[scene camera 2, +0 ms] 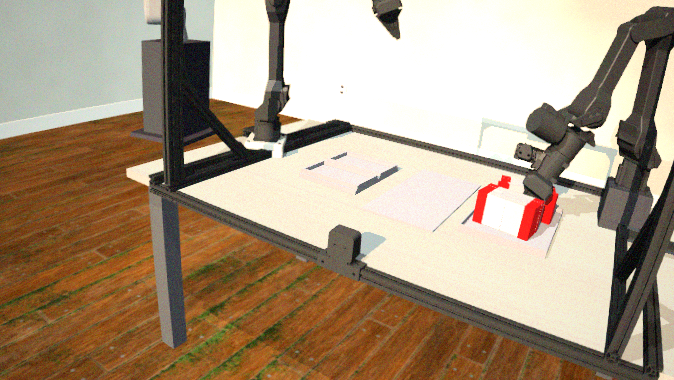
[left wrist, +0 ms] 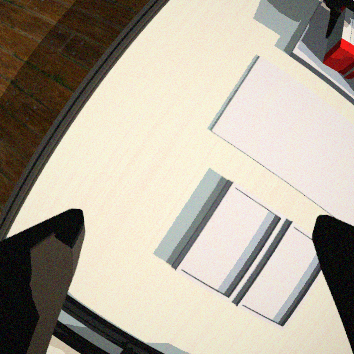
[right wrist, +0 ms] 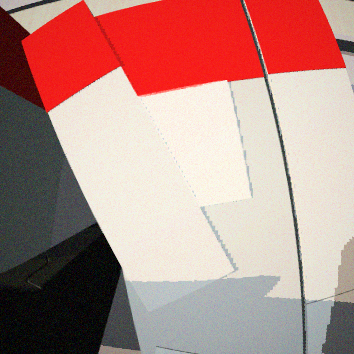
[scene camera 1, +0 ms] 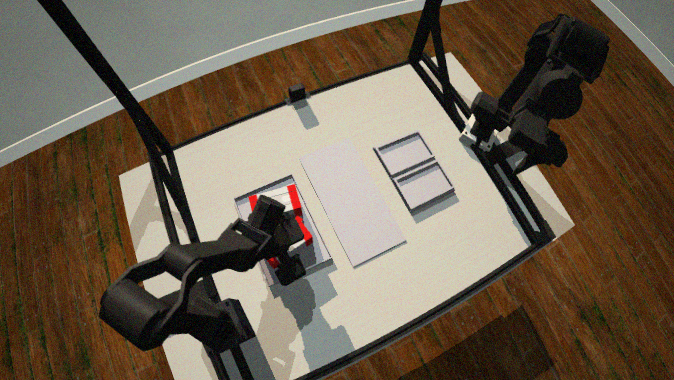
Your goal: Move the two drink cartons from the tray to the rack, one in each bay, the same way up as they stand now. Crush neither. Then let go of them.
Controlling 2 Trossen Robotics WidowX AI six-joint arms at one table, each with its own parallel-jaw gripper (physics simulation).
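Seen in the pictures: left gripper, fingertip midpoint: (scene camera 2: 396,38) (left wrist: 203,225) (scene camera 1: 493,162); right gripper, fingertip midpoint: (right wrist: 218,222); left arm's base at its link origin: (scene camera 2: 266,138); right arm's base at its link origin: (scene camera 2: 630,187) (scene camera 1: 218,327).
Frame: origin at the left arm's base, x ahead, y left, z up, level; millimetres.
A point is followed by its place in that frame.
Observation:
Two white drink cartons with red bands stand in the grey tray (scene camera 1: 264,186) @(x 513, y -441, z -22 mm) (scene camera 2: 482,228) @(x 493, y -392, z -30 mm) at the left of the table. In the right wrist view the nearer carton (right wrist: 140,168) @(x 582, y -295, z 38 mm) leans at a tilt against the other carton (right wrist: 316,158) @(x 595, y -269, z 38 mm). They also show in scene camera 1 (scene camera 1: 295,203) @(x 520, y -327, z 38 mm), in scene camera 2 (scene camera 2: 503,209) @(x 525, y -395, z 16 mm) and in the left wrist view (left wrist: 338,56) @(x 561, y -257, z 12 mm). My right gripper (scene camera 1: 279,245) @(x 601, y -289, z -17 mm) is open and low over the cartons, with one dark finger (right wrist: 53,288) @(x 593, y -324, z 32 mm) beside the tilted one. My left gripper (scene camera 1: 479,136) (scene camera 2: 388,19) (left wrist: 203,225) @(x 317, y -1, z 295 mm) is open, empty and high near its base. The two-bay rack (scene camera 1: 414,167) @(x 228, y -125, z -26 mm) (scene camera 2: 377,179) @(x 294, y -167, z -28 mm) (left wrist: 260,256) @(x 240, y -121, z -16 mm) is empty.
A flat pale mat (scene camera 1: 350,200) @(x 413, y -227, z -32 mm) (scene camera 2: 422,197) @(x 391, y -247, z -32 mm) (left wrist: 288,123) @(x 445, y -170, z -32 mm) lies between the tray and the rack. A small dark camera block (scene camera 1: 297,92) @(x 222, y -538, z 9 mm) (scene camera 2: 343,243) @(x 211, y -561, z 2 mm) sits on the table's edge. Black frame posts stand at the table's corners.

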